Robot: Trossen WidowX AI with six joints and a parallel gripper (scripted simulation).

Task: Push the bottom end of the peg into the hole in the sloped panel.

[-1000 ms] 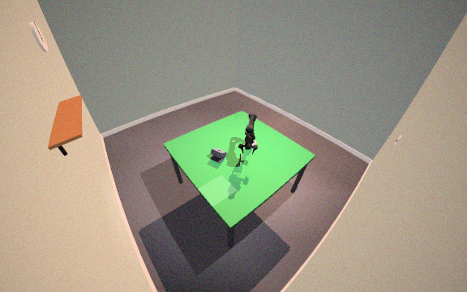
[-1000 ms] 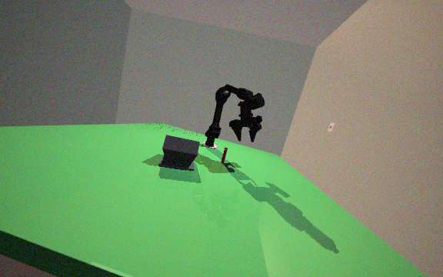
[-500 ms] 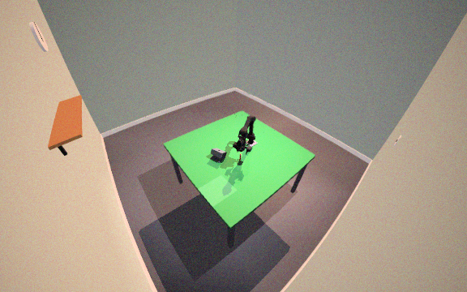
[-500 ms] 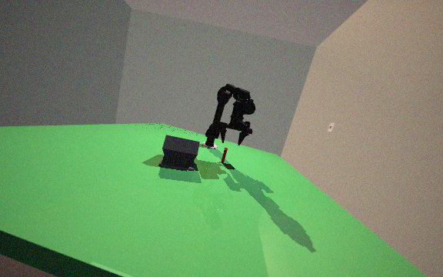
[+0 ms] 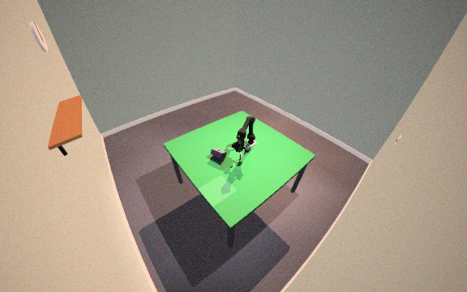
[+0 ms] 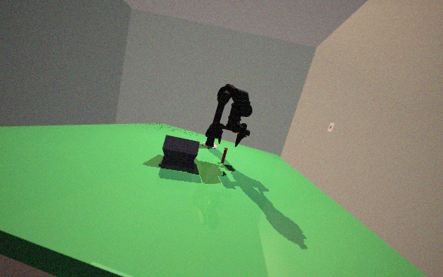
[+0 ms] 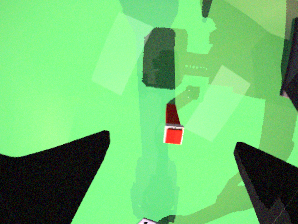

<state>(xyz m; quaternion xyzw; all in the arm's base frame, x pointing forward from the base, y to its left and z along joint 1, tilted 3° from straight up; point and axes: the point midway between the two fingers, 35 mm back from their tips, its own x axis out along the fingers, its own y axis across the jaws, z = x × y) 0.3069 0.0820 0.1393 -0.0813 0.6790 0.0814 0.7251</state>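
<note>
Right now my gripper tip is 40 mm above the red square-sided peg. Also, from my gripper tip: sloped panel: 120 mm ahead, 200 mm to the right, 40 mm below.
</note>
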